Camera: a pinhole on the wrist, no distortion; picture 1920 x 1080 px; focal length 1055.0 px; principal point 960.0 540.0 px. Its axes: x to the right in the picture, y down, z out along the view. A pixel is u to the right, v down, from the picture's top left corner.
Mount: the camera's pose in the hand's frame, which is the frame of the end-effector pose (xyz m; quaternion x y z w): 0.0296 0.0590 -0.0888 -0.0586 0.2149 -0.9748 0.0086
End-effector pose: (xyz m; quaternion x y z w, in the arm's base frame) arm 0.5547 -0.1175 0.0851 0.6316 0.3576 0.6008 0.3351
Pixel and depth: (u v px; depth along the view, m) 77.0 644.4 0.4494
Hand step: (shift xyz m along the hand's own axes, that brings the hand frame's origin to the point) 0.4557 -0.1534 0.2557
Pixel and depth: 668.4 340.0 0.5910
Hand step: 0.2625 -0.0795 0.4725
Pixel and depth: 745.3 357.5 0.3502
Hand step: 0.1422 -0.0294 0.2442
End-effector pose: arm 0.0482 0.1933 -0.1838 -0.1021 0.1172 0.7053 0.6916
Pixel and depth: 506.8 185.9 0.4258
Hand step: 0.2627 0.0184 0.3345
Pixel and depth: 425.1 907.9 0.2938
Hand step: 0.2113 -0.1505 0.1163
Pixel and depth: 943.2 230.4 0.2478
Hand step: 0.0634 0.0216 0.1645
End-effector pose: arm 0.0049 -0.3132 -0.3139 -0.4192 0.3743 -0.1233 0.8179
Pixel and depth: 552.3 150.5 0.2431
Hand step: 0.1523 0.0428 0.1575
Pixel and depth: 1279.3 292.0 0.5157
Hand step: -0.0635 -0.0531 0.4439
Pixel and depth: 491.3 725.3 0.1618
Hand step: 0.1198 -0.0314 0.0371
